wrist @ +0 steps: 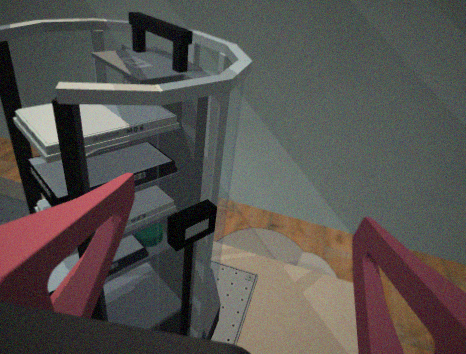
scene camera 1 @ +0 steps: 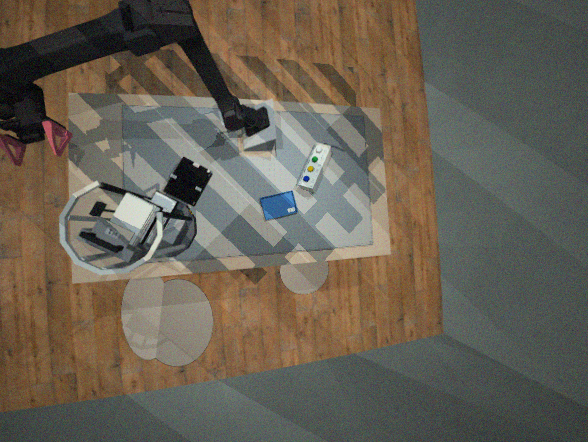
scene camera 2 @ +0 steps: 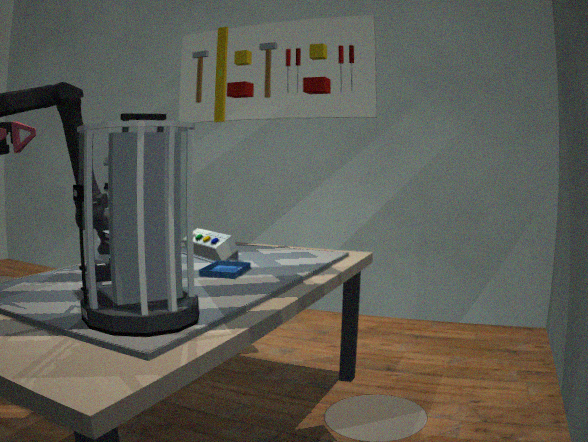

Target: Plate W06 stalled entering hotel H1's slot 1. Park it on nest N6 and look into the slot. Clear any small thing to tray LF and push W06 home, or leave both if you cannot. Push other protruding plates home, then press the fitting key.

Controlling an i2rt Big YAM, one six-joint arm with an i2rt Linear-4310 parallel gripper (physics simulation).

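Pixels of known places: gripper, fingertip midpoint: (wrist: pixel 247 206) (scene camera 1: pixel 37 160) (scene camera 2: pixel 21 132); arm's base, origin of the base link: (scene camera 1: pixel 257 122).
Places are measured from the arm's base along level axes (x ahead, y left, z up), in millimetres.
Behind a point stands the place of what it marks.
Hotel H1 (scene camera 1: pixel 64 225) {x 351, y -561, z 310 mm} (scene camera 2: pixel 142 220) {x 449, y -547, z 136 mm} (wrist: pixel 239 59) {x 390, y -565, z 311 mm} is a round, clear-walled rack at the mat's left end. In the wrist view it holds a white plate (wrist: pixel 95 120) at the top, a dark plate (wrist: pixel 105 165) below, and a light grey plate (wrist: pixel 152 202) lower. A pale plate (scene camera 1: pixel 164 201) {x 293, y -390, z 90 mm} sticks out toward a black square (scene camera 1: pixel 188 181) {x 208, y -320, z -17 mm}, probably nest N6. Which plate is W06 I cannot tell; slot 1's inside is not clear. A blue tray (scene camera 1: pixel 278 205) {x 363, y 37, z -74 mm} (scene camera 2: pixel 225 270) {x 359, y 48, z -75 mm} and a key box (scene camera 1: pixel 314 167) {x 225, y 210, z -5 mm} (scene camera 2: pixel 212 243) {x 266, y 166, z -19 mm} stand beyond. My gripper (scene camera 1: pixel 39 159) {x 180, y -601, z 305 mm} (wrist: pixel 247 206) {x 180, y -601, z 305 mm} is open and empty, above and outside the hotel.
A black handle (wrist: pixel 160 27) {x 395, y -488, z 327 mm} tops the hotel, and a black tag on a post (wrist: pixel 192 225) {x 291, y -554, z 189 mm} stands at its side. A green thing (wrist: pixel 150 235) {x 370, y -485, z 90 mm} shows through inside, low down. The arm's base (scene camera 1: pixel 247 120) {x 25, y -47, z 78 mm} stands at the mat's back edge. A tool board (scene camera 2: pixel 280 107) hangs on the wall.
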